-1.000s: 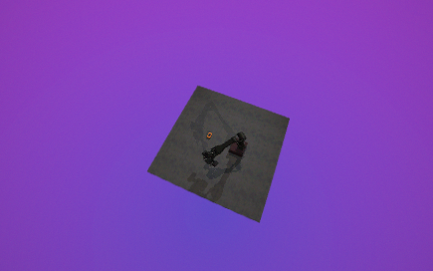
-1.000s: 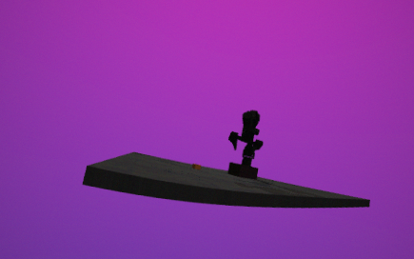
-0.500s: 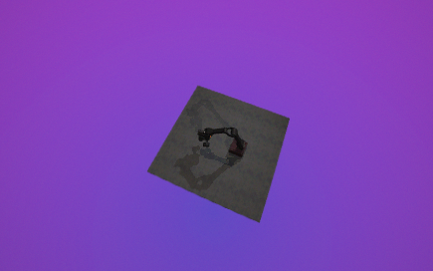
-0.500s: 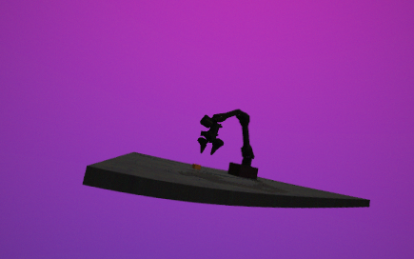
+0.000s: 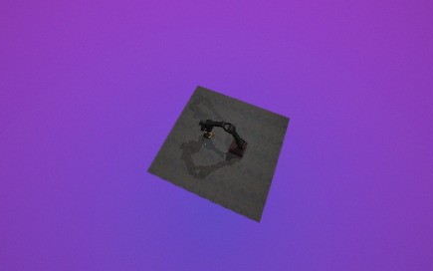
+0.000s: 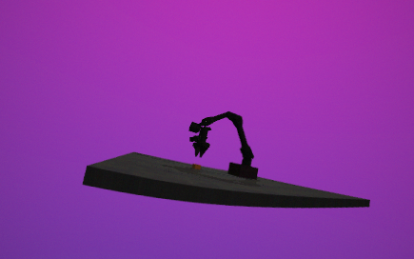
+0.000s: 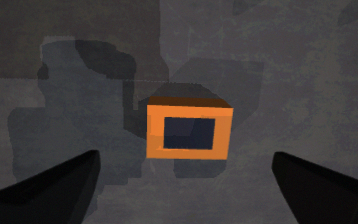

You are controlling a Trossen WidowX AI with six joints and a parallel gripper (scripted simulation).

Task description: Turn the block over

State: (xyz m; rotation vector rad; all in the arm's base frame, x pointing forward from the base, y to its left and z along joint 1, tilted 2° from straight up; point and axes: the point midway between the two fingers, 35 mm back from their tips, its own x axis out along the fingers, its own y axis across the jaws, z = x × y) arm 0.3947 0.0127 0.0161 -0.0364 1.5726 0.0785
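My gripper tip is now 6 cm above the orange block and 1 cm to the left of it.
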